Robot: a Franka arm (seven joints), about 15 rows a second.
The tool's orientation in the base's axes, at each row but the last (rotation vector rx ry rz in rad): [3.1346 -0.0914 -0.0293]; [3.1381 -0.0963 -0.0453]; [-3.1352 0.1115 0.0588]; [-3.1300 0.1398 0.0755]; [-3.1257 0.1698 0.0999]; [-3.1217 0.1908 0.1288]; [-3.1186 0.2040 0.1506]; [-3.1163 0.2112 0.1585]
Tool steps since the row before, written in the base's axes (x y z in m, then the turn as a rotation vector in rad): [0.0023 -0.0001 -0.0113 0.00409 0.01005 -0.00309]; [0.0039 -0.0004 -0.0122 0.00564 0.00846 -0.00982]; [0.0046 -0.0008 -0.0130 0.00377 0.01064 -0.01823]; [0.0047 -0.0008 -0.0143 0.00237 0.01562 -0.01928]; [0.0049 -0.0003 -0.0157 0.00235 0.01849 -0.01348]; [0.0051 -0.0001 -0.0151 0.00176 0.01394 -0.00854]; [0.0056 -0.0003 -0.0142 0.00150 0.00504 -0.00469]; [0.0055 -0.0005 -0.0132 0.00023 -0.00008 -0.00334]
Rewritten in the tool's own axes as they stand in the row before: [0.0025 -0.0001 0.0113 0.00355 -0.01029 0.00296]; [0.0043 0.0001 0.0121 0.00539 -0.00881 0.00965]; [0.0051 0.0005 0.0128 0.00369 -0.01084 0.01813]; [0.0054 0.0005 0.0141 0.00190 -0.01566 0.01930]; [0.0059 -0.0001 0.0154 0.00120 -0.01855 0.01355]; [0.0063 -0.0004 0.0146 0.00076 -0.01400 0.00860]; [0.0069 -0.0003 0.0136 0.00128 -0.00516 0.00462]; [0.0068 -0.0002 0.0126 0.00058 0.00007 0.00330]
